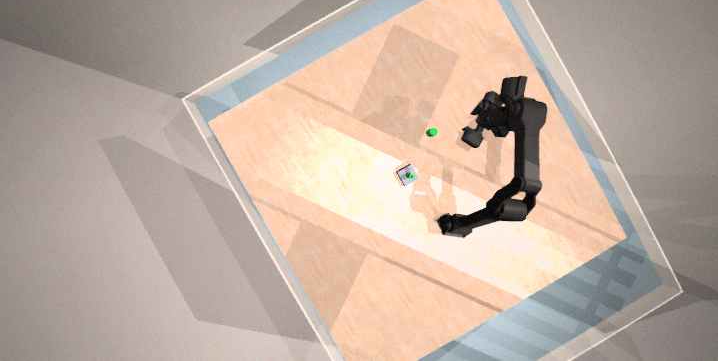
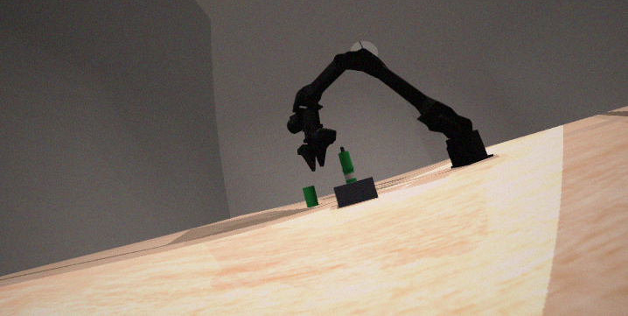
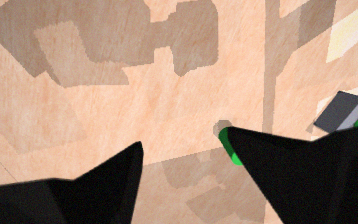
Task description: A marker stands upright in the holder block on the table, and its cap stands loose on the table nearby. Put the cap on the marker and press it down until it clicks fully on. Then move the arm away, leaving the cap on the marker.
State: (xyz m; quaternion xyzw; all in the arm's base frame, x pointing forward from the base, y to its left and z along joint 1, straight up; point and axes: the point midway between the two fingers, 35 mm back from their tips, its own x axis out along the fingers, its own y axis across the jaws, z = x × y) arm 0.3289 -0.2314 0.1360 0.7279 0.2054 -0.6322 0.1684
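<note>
The green cap lies 10 cm to the left of my gripper tip, 8 cm below it and 3 cm ahead of it. The rest, counted from my gripper tip: dark holder block 27 cm to the left, 9 cm below, 8 cm behind; then green marker 27 cm to the left, 8 cm behind, 3 cm below.
</note>
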